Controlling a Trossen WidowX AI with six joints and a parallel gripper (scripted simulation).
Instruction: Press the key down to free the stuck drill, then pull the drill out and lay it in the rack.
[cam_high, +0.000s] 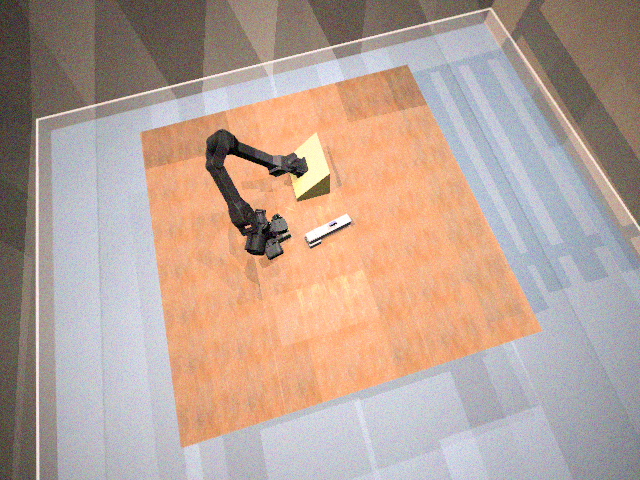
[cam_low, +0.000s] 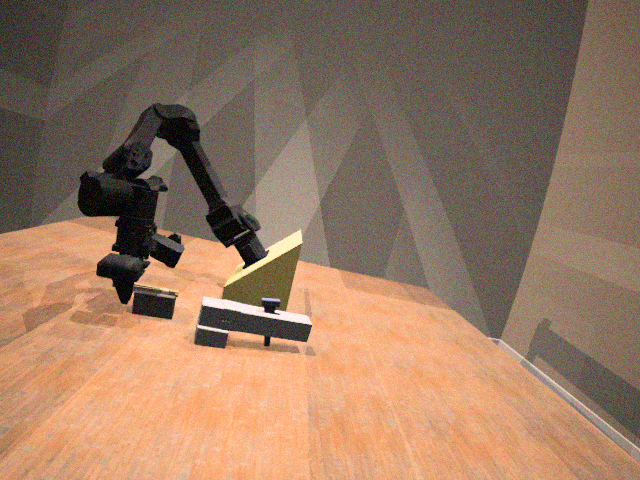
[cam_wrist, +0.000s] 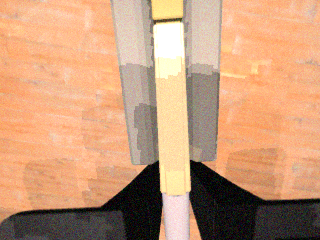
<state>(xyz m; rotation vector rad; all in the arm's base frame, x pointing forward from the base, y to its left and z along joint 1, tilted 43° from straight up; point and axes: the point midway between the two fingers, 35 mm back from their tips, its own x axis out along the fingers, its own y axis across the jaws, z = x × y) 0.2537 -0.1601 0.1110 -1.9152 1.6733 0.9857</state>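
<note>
Right now my gripper tip is 4 cm to the right of the drill, 3 cm below it and 1 cm past it. Round my gripper tip: blue key: 25 cm to the left, 4 cm above, 1 cm ahead; then grey housing: 23 cm to the left, 3 cm above, 2 cm ahead; then dark grey rack: 5 cm to the left, 1 cm behind, 1 cm above.
</note>
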